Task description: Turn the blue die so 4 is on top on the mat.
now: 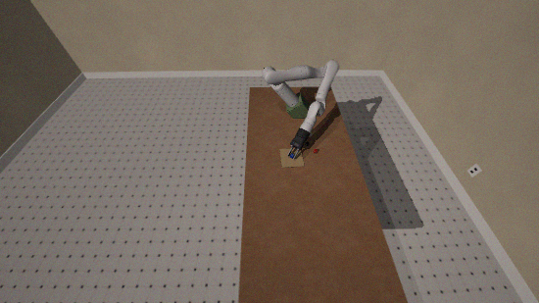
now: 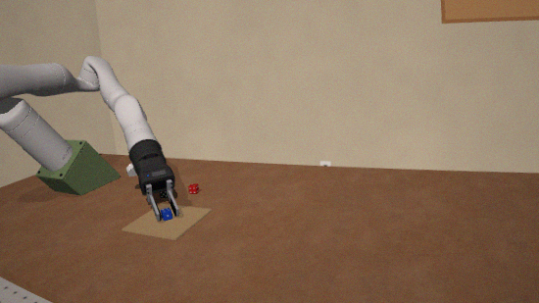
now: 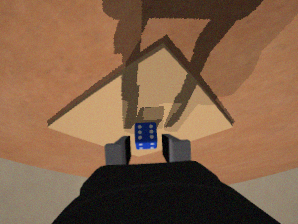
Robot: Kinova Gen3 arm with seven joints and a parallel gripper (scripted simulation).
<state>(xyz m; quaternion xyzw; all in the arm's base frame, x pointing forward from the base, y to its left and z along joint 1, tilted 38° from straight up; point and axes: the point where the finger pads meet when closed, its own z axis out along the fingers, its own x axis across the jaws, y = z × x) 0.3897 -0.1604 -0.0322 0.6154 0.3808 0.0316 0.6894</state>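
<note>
Now: the blue die 1 cm below my hand. Round my hand: red die: 16 cm to the left, 2 cm below, 1 cm behind; tan mat: 2 cm below; black die: 12 cm to the left, 8 cm behind, 2 cm below.
</note>
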